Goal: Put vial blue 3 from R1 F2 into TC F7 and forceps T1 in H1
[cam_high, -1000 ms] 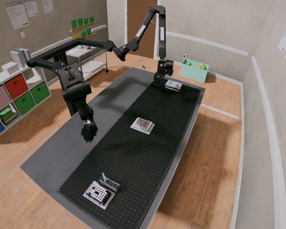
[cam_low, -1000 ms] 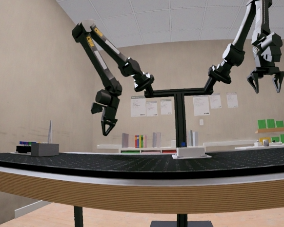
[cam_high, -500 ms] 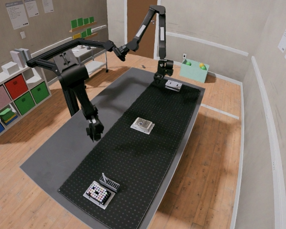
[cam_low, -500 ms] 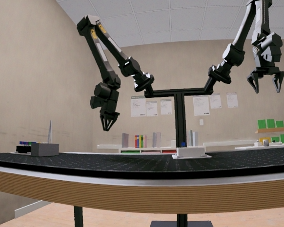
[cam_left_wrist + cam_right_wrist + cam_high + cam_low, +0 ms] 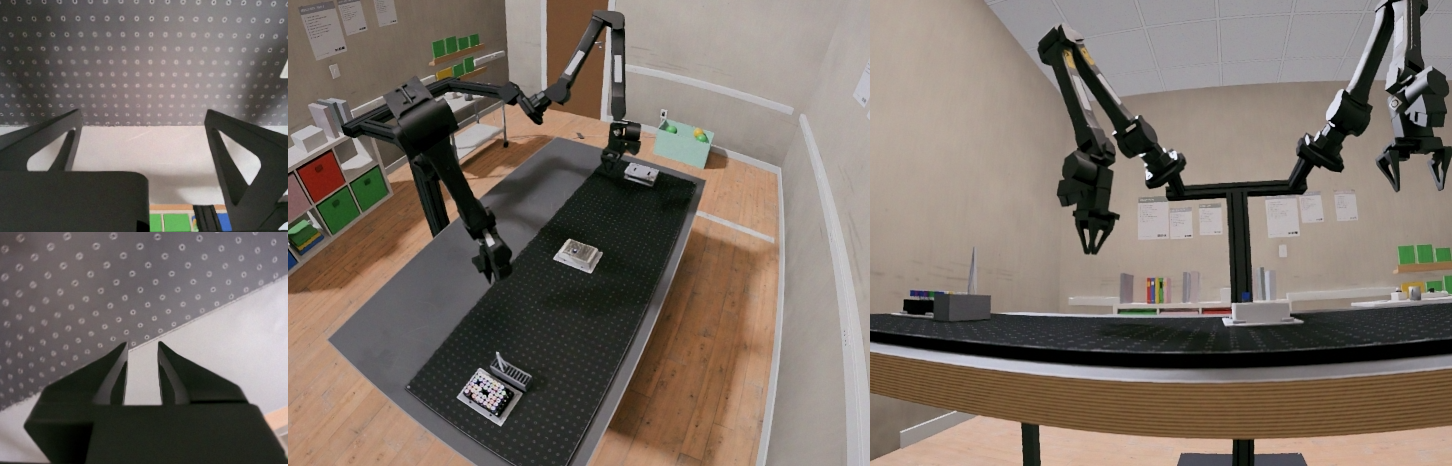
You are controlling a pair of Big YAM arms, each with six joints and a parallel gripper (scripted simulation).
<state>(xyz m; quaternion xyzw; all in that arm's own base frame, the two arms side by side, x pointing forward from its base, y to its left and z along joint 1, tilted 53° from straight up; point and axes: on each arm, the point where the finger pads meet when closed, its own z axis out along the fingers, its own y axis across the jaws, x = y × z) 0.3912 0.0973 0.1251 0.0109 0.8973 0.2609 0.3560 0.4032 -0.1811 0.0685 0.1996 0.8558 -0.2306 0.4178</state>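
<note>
Now: the grey holder H1 21 cm ahead of my right hand, 17 cm to the right of it and 14 cm below it.
</note>
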